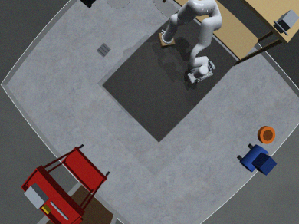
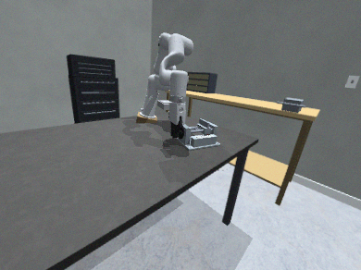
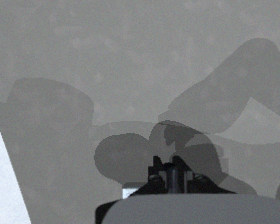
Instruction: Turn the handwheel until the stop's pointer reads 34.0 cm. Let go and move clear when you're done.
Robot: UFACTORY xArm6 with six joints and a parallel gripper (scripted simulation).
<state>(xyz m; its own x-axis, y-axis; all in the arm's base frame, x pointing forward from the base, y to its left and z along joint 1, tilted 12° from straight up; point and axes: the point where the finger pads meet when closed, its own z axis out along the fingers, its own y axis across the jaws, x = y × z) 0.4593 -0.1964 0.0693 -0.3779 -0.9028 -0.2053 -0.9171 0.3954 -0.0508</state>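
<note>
Right now the sliding stop is 180 mm to the left of my hand, 60 mm ahead of it and 10 mm above it. The rest, counted from my hand: upright knob (10 mm to the left); handwheel (30 mm to the left).
</note>
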